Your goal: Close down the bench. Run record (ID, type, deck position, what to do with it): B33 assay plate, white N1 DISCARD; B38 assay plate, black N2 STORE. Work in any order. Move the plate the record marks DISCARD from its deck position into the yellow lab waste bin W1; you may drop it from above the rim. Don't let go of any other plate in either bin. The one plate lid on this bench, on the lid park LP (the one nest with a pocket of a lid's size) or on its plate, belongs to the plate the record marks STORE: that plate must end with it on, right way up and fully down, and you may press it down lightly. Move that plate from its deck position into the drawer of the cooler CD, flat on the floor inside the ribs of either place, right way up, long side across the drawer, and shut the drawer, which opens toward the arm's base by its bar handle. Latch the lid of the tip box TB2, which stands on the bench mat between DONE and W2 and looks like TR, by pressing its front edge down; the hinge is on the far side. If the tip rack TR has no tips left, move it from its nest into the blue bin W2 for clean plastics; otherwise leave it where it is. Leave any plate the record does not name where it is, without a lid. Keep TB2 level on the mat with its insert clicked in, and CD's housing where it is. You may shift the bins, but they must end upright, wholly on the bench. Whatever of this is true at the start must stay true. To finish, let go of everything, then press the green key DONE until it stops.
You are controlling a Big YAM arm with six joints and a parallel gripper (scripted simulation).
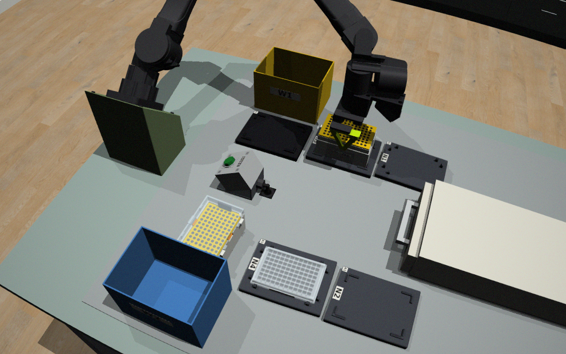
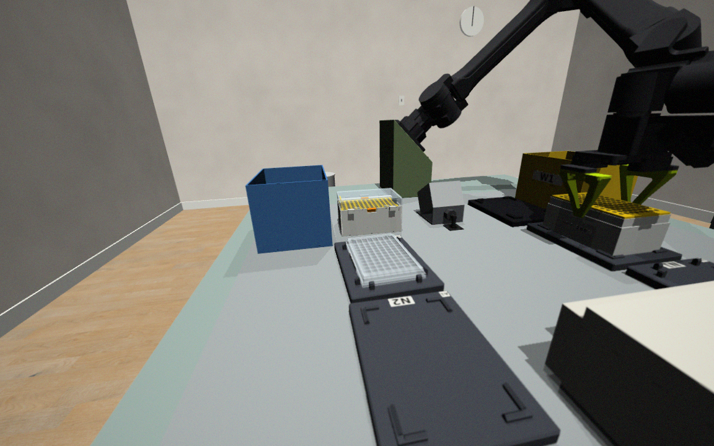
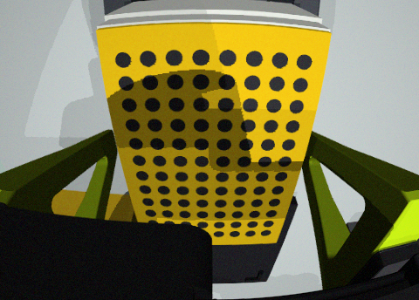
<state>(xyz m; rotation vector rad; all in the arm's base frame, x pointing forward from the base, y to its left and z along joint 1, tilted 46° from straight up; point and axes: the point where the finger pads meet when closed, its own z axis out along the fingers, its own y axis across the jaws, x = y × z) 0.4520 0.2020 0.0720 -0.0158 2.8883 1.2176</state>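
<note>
The tip rack TR is 10 mm to the right of my hand, 10 mm below it and 10 mm behind it. The rest, counted from my hand: black lid park: 180 mm behind, 60 mm below, 20 mm to the right; nest N3: 60 mm below; nest N1: 170 mm ahead, 60 mm below, 10 mm to the left.
</note>
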